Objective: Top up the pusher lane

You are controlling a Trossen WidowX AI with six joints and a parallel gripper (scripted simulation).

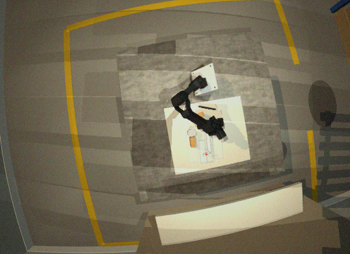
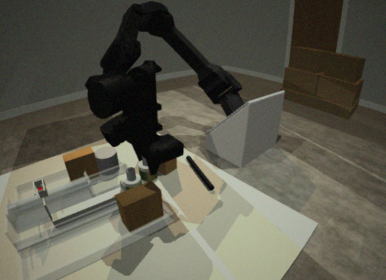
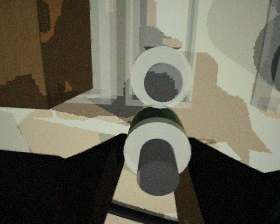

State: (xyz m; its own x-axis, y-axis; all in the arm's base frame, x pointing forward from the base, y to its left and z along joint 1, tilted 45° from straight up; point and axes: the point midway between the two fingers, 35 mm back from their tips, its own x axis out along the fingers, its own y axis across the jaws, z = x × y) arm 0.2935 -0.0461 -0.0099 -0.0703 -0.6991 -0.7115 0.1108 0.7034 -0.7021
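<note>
Now: gripper tip 40 mm short of the grey cylinder, 130 mm to the left of it and 20 mm above it. The rest, counted from my gripper tip: clear pusher rack: 190 mm ahead, 50 mm to the right, 30 mm below; red mark: 220 mm ahead, 60 mm to the right, 20 mm above; black rod: 120 mm behind, 40 mm to the left, 50 mm below.
</note>
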